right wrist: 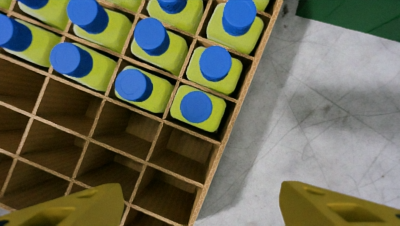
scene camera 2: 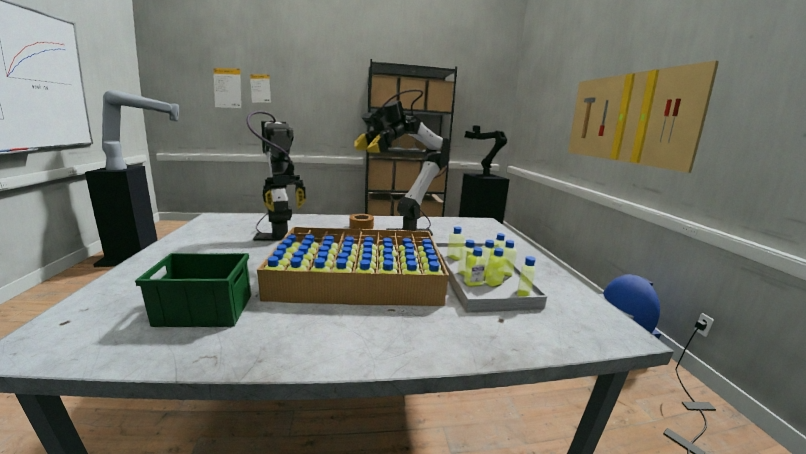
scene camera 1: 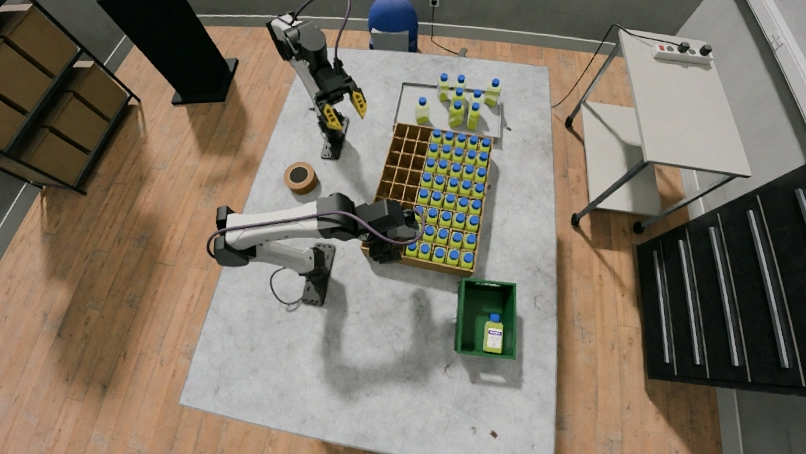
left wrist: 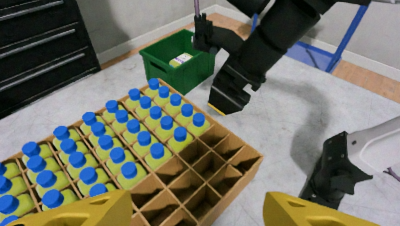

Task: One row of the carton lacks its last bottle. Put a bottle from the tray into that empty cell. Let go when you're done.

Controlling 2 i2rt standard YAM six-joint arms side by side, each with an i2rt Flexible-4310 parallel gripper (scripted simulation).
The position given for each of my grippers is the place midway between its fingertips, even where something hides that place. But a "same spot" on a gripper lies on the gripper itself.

My left gripper shows in scene camera 2, in scene camera 1 [352,124] and in the left wrist view; in the right wrist view it is out of frame. The same spot on my left gripper: [left wrist: 117,200] is [scene camera 2: 369,145].
